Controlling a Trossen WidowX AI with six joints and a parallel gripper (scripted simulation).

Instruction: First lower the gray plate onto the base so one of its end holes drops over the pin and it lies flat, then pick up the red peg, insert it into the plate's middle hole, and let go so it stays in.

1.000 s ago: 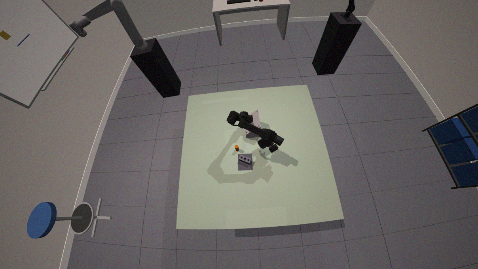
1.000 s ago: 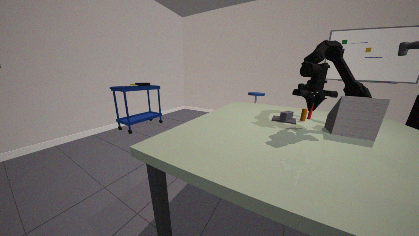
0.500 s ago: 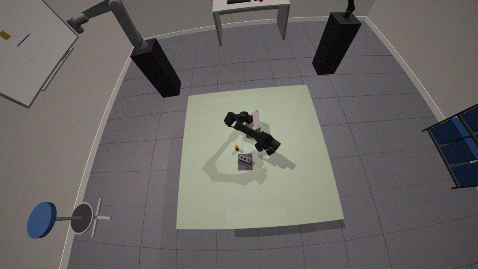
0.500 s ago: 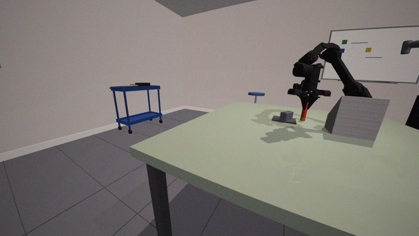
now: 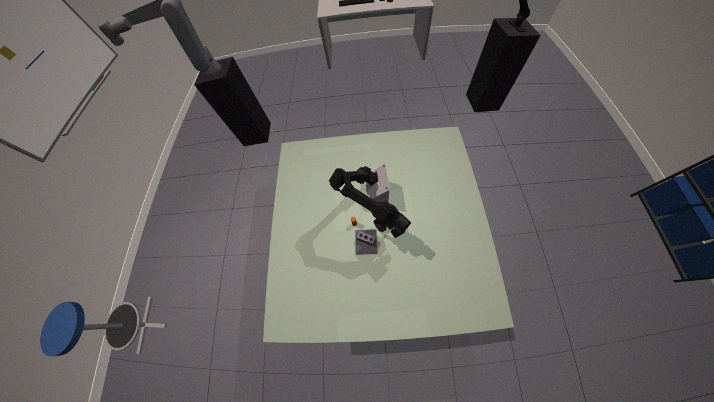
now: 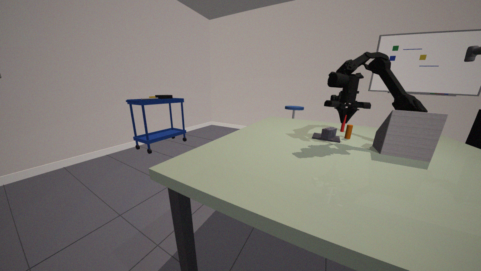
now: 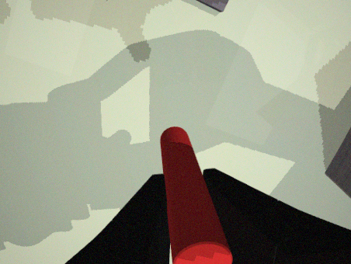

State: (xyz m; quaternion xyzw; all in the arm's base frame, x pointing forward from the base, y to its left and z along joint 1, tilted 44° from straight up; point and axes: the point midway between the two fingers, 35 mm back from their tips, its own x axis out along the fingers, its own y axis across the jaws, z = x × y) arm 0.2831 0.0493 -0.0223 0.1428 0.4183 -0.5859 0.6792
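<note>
Right now the gray plate is 4 cm ahead of my gripper tip, 13 cm to the right of it and 7 cm below it. Round my gripper tip: gray base (5 cm ahead, 12 cm to the right, 11 cm below); orange peg (7 cm behind, 19 cm to the right, 8 cm below); red peg (right at my gripper tip).
</note>
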